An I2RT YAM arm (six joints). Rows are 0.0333 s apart.
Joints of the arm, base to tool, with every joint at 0 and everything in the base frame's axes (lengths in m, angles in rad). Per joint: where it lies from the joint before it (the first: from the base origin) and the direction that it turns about. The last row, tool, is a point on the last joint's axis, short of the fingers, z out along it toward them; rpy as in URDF.
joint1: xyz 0 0 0.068 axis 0 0 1
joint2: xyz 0.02 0.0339 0.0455 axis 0 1 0
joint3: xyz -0.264 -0.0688 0 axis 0 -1 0
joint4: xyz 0.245 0.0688 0.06 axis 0 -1 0
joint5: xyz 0.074 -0.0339 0.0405 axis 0 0 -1
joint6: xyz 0.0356 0 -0.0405 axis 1 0 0
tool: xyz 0 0 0 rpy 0 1.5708 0
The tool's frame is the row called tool.
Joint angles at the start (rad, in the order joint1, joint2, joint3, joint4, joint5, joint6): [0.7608 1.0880 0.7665 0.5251 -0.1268 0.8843]
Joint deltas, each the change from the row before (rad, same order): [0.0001 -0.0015 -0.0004 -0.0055 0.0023 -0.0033]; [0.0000 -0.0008 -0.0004 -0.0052 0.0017 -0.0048]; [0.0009 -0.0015 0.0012 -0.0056 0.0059 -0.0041]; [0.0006 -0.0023 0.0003 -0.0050 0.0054 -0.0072]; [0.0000 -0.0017 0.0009 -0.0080 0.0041 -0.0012]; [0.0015 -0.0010 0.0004 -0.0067 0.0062 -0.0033]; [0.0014 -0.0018 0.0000 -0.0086 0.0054 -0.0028]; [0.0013 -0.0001 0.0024 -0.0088 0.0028 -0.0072]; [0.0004 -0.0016 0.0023 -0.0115 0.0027 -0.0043]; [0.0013 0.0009 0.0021 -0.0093 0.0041 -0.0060]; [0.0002 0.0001 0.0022 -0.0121 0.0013 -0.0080]
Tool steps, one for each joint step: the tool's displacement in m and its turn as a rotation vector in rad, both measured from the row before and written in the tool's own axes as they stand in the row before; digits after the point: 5 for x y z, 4 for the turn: [0.00019 -0.00026 -0.00030 0.0048 0.0011 -0.0027]; [0.00028 -0.00040 -0.00017 0.0048 0.0017 -0.0042]; [-0.00011 0.00020 -0.00017 0.0054 -0.0020 -0.0036]; [-0.00012 0.00015 -0.00039 0.0049 -0.0021 -0.0068]; [-0.00003 -0.00014 -0.00026 0.0067 0.0004 -0.0006]; [0.00034 -0.00013 -0.00013 0.0071 -0.0002 -0.0025]; [0.00044 -0.00021 -0.00031 0.0077 0.0014 -0.0019]; [0.00022 0.00008 0.00015 0.0057 0.0030 -0.0064]; [0.00002 0.00001 -0.00017 0.0072 0.0033 -0.0035]; [0.00046 -0.00028 0.00031 0.0079 0.0033 -0.0051]; [0.00037 -0.00043 0.00013 0.0081 0.0059 -0.0071]
